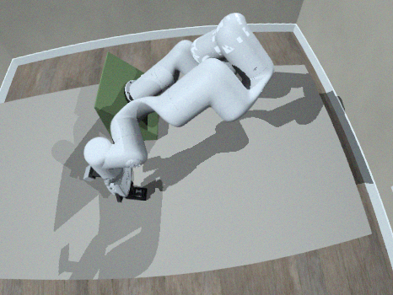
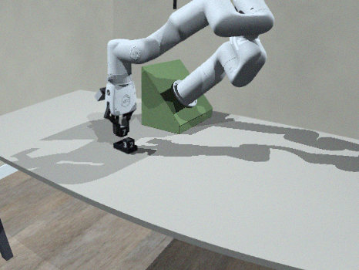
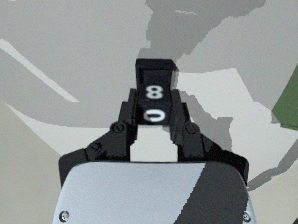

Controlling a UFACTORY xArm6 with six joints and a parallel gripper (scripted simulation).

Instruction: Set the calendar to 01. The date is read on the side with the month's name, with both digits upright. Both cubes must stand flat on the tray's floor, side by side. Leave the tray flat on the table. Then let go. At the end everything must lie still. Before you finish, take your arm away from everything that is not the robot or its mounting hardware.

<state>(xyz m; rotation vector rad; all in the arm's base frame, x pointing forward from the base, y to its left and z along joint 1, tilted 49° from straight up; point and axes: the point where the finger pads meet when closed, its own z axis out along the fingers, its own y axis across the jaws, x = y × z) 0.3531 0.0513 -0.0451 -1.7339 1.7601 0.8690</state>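
The black tray is 6 cm below my hand and 2 cm to the left of it. The rest, counted from my hand: black cube (1 cm below).
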